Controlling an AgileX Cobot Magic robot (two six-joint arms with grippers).
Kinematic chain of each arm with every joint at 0, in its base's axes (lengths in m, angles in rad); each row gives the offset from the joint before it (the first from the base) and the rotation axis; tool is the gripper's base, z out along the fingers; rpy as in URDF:
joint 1: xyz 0 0 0.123 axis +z
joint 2: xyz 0 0 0 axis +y
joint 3: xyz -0.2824 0 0.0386 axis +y
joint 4: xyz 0.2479 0 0.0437 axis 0.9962 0 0.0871
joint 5: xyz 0 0 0 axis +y
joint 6: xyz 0.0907 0 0.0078 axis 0.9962 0 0.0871
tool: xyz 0 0 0 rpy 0 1.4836 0
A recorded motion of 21 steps. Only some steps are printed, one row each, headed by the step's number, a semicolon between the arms.
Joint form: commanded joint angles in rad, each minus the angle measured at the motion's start. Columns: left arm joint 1, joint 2, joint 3, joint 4, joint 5, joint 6; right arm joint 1, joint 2, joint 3, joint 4, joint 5, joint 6.
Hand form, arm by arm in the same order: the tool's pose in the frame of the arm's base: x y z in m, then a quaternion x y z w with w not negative. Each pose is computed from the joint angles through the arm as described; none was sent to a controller.
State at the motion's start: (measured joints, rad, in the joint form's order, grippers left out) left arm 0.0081 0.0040 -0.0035 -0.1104 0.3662 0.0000; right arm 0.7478 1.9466 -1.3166 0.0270 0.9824 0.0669
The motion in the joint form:
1: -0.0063 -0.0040 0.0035 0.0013 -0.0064 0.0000; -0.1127 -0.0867 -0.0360 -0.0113 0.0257 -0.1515
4: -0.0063 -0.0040 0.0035 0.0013 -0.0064 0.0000; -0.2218 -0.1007 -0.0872 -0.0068 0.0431 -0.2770
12: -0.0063 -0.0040 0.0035 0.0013 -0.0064 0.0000; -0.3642 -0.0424 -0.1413 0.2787 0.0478 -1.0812
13: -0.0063 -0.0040 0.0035 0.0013 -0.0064 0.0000; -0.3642 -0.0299 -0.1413 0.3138 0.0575 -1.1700
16: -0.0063 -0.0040 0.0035 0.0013 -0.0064 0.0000; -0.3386 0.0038 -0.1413 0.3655 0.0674 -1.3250
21: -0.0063 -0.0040 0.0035 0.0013 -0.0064 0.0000; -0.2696 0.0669 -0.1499 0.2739 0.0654 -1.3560
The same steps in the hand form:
1: 0.0531 -0.0034 0.1809 -0.02976 0.79542 -0.04560 0.60361; 0.2957 0.2194 0.2103 -0.34776 0.93485 0.02602 0.06667
4: 0.0531 -0.0034 0.1809 -0.02976 0.79542 -0.04560 0.60361; 0.3224 0.1890 0.2283 -0.35405 0.93034 0.02393 0.09243
12: 0.0531 -0.0034 0.1809 -0.02976 0.79542 -0.04560 0.60361; 0.3519 0.1674 0.2235 -0.58262 0.79608 0.10256 0.12767
13: 0.0531 -0.0034 0.1809 -0.02976 0.79542 -0.04560 0.60361; 0.3515 0.1702 0.2193 -0.61040 0.77329 0.11522 0.12711
16: 0.0531 -0.0034 0.1809 -0.02976 0.79542 -0.04560 0.60361; 0.3479 0.1838 0.2074 -0.66641 0.72267 0.13561 0.12352
21: 0.0531 -0.0034 0.1809 -0.02976 0.79542 -0.04560 0.60361; 0.3422 0.2037 0.1823 -0.71908 0.68153 0.10911 0.08083

